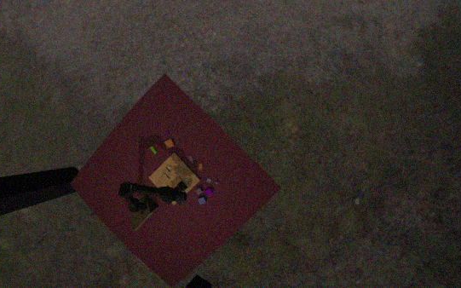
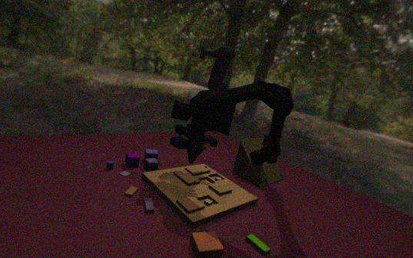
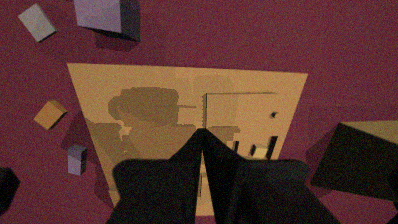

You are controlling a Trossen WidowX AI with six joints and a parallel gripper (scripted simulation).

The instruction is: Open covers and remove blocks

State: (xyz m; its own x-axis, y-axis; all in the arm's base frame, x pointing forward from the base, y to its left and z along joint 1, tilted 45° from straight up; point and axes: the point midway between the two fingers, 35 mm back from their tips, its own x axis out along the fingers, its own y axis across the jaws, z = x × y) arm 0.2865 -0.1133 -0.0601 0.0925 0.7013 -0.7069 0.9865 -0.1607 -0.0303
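My gripper tip is 8 cm short of the dark block, 12 cm to the left of it and 5 cm above it. From my gripper tip the other things lie so: magenta cube: 12 cm ahead, 19 cm to the right, 5 cm below; flat orange tile: 23 cm ahead, 2 cm to the right, 6 cm below; grey bar: 23 cm ahead, 7 cm to the left, 6 cm below.
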